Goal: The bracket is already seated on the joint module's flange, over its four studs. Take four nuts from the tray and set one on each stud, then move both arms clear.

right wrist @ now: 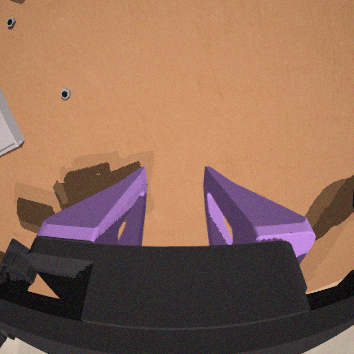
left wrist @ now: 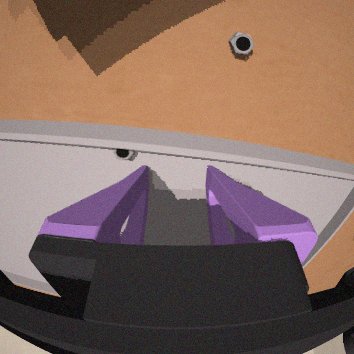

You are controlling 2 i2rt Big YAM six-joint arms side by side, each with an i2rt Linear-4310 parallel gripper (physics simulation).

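Frame: origin at the left arm's base, x ahead, y left, z up, level; metres.
Seen in the pictures: left gripper, fingertip midpoint: [left wrist: 176,174]; right gripper, fingertip midpoint: [right wrist: 174,175]; left arm's base at its link origin: [right wrist: 23,257].
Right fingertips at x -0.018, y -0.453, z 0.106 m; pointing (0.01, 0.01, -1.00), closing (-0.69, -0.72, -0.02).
Note:
Offsets run from my right fingertips to a thing's middle. Level surfaces: height alone.
My left gripper [left wrist: 176,174] is open, its purple fingertips a little apart with nothing between them, over the pale grey tray {dx +0.349, dy +0.147, dz -0.098 m} [left wrist: 40,200] [right wrist: 7,131]. One nut {dx +0.277, dy +0.072, dz -0.100 m} [left wrist: 123,153] is in the tray close to its wall, left of the fingertips, its upper edge cut off by the rim. Another nut {dx +0.205, dy +0.040, dz -0.103 m} [left wrist: 243,44] lies on the table outside the tray. My right gripper [right wrist: 174,175] is open and empty above the table. In the right wrist view, one nut {dx +0.097, dy +0.062, dz -0.103 m} [right wrist: 65,94] and a second nut [right wrist: 11,22] lie on the table at the left. The bracket, flange and studs do not show.
The tray's long wall crosses the left wrist view beyond the fingertips. A tray corner shows at the left edge of the right wrist view. Dark shadows fall on the wooden table {dz -0.106 m} [left wrist: 165,95] [right wrist: 250,100]. A dark arm part [right wrist: 17,265] shows at the lower left of the right wrist view.

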